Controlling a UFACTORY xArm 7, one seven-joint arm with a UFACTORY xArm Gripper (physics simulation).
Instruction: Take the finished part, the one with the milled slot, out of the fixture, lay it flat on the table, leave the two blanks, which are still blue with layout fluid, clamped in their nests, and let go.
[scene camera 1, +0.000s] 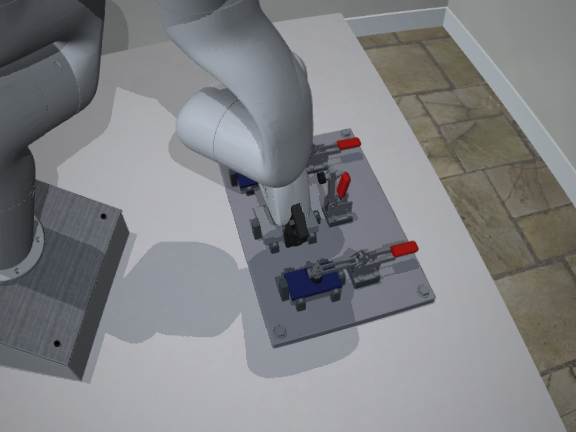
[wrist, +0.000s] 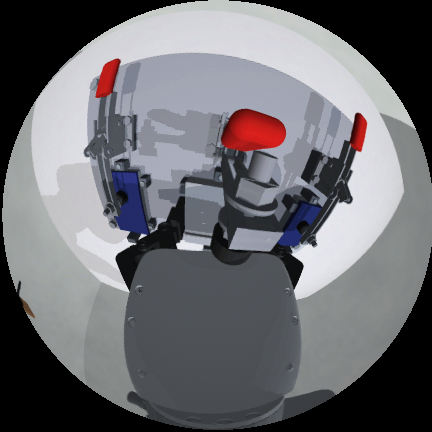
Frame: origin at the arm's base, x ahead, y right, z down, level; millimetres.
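Where they show: gripper, fingertip midpoint: (scene camera 1: 288, 224) (wrist: 213, 208).
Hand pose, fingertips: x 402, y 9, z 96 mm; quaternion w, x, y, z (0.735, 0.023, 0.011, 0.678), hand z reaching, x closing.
Note:
Each offset is from my fingertips to the top centre of the thing. "spot": to the spot under its first point. Level surfaces: height alone.
The finished part @[dx -3, dy +0, dz -22 mm] (scene camera 1: 272, 234) (wrist: 203, 212), bare grey, lies in the middle nest; my arm hides some of it in the scene view, and its slot cannot be made out. My gripper (scene camera 1: 289, 231) (wrist: 213, 208) is shut on this part, low over the nest; one finger is hidden in each view. A blank @[dx +5, dy +111, dz -19 mm] (scene camera 1: 299, 288) (wrist: 311, 212), blue on top, is clamped in the near nest. The other blue blank @[dx -10, dy -109, dz -9 mm] (scene camera 1: 247, 180) (wrist: 135, 215) is in the far nest, partly covered by my arm in the scene view, with a clamp pad on it in the wrist view.
The fixture plate @[dx +45, dy +0, dz +7 mm] (scene camera 1: 385, 215) (wrist: 200, 80) lies on the table @[dz +21 mm] (scene camera 1: 190, 380). The middle clamp's red handle @[dx +85, dy -1, dz -83 mm] (scene camera 1: 343, 185) (wrist: 254, 131) stands up close beside my gripper. The outer clamps' red handles @[dx +135, dy +108, dz -40 mm] (scene camera 1: 404, 249) @[spot: dx +129, dy -107, dz -30 mm] (scene camera 1: 348, 143) lie low. The robot's base block (scene camera 1: 95, 240) stands left of the plate.

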